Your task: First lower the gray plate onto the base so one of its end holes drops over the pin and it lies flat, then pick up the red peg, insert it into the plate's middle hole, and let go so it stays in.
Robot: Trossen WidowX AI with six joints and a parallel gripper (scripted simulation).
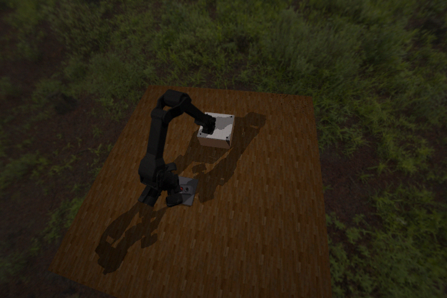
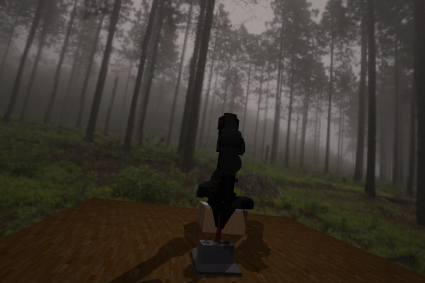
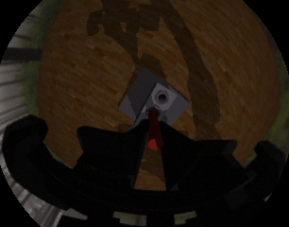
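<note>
The red peg lies right at my gripper tip. Also, from my gripper tip: gray plate (5 cm below); then dark base (9 cm below, 1 cm to the left, 1 cm behind).
</note>
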